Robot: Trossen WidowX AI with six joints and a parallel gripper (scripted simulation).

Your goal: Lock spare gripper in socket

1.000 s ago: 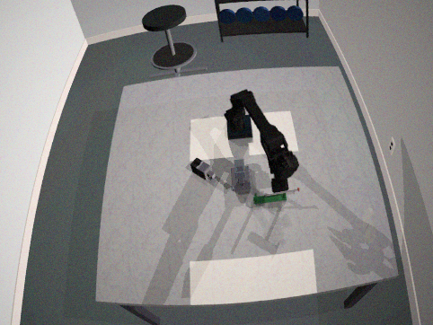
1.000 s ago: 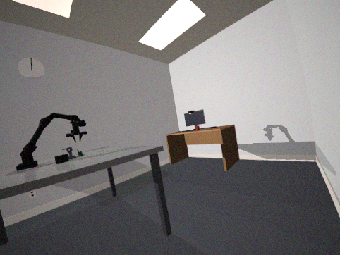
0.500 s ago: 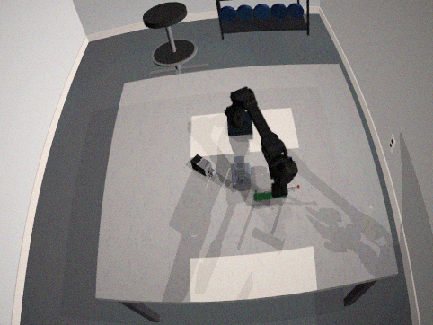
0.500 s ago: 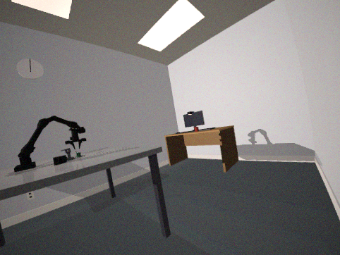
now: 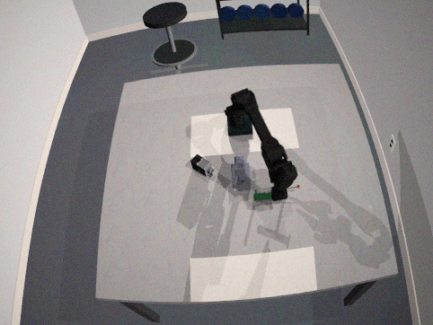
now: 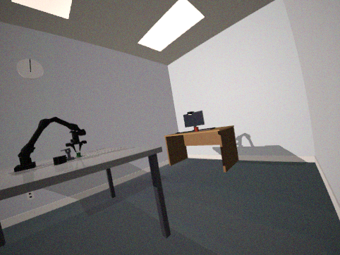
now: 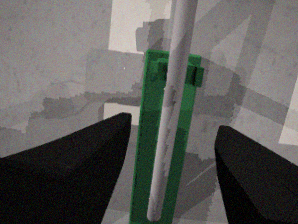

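My gripper tip is 4 cm to the left of the green cradle, 3 cm above it and 1 cm past it. Also, from my gripper tip: spare gripper: 28 cm to the right, 21 cm behind, 2 cm below; mount: 14 cm to the right, 13 cm behind.
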